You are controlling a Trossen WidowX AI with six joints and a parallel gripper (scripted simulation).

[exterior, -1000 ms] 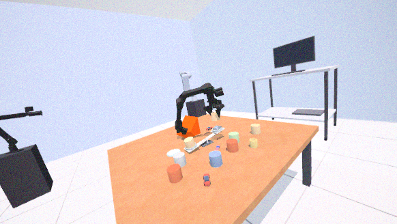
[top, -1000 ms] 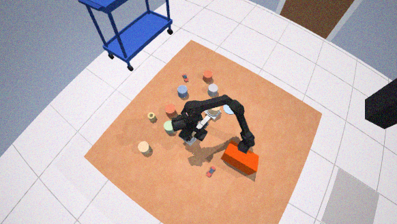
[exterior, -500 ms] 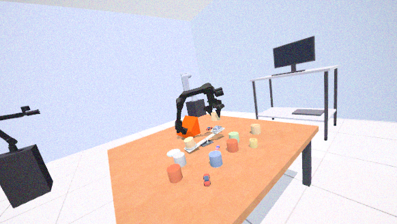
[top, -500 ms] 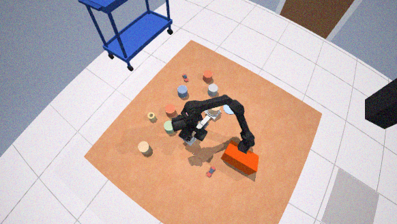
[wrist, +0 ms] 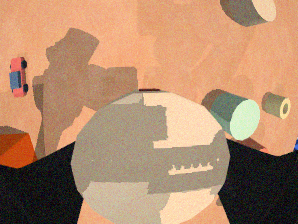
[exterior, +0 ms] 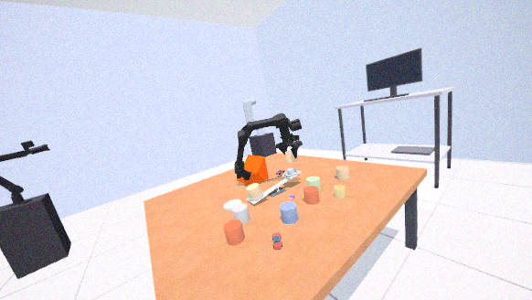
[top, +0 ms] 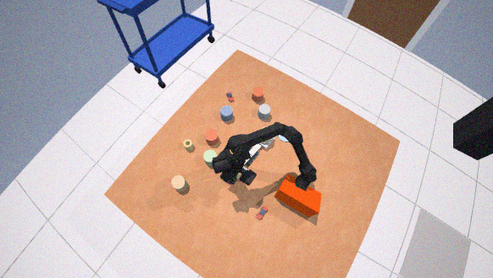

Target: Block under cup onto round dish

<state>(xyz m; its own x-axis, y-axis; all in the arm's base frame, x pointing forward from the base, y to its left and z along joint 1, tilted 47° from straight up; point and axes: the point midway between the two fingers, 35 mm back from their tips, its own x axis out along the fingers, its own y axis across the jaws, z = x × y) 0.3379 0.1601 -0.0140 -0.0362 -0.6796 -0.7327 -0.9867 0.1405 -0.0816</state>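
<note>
Now: the pale blue round dish 140 mm behind my gripper tip, 390 mm to the right of it and 150 mm below it. From my gripper tip the other things lie so: small white balance: 10 mm behind, 170 mm to the right, 130 mm below; blue cup: 240 mm ahead, 350 mm to the right, 120 mm below; green cup: 150 mm ahead, 60 mm to the right, 120 mm below.
</note>
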